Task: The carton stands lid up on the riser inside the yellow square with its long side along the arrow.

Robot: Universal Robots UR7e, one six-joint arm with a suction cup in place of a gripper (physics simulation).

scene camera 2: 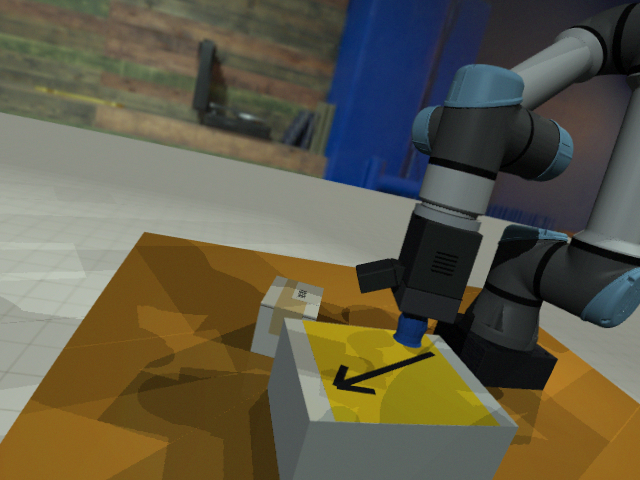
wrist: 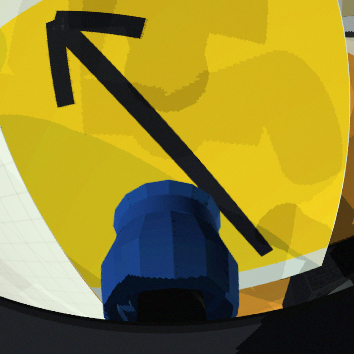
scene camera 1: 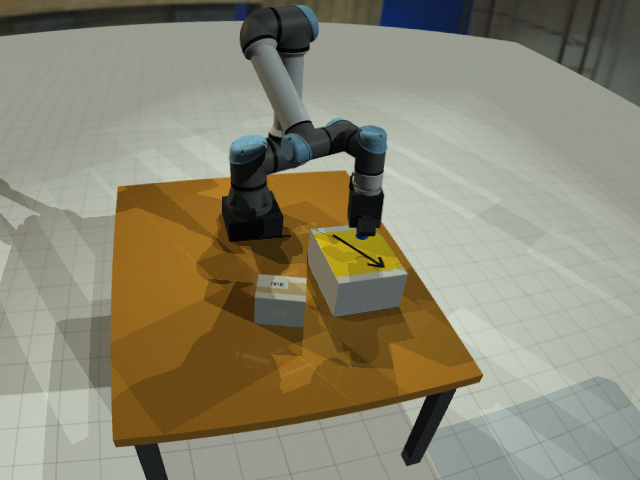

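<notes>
A small white carton stands on the table beside the riser, its taped top with a barcode label facing up. The white riser bears a yellow square with a black arrow. My blue suction cup hangs low above the square, near the arrow's tail and to one side of it. It is shut with nothing held on it; the carton is apart from it.
The brown table carries the riser, the carton and the black arm base. The riser stands close to the table's right edge in scene camera 1, with the carton to its left.
</notes>
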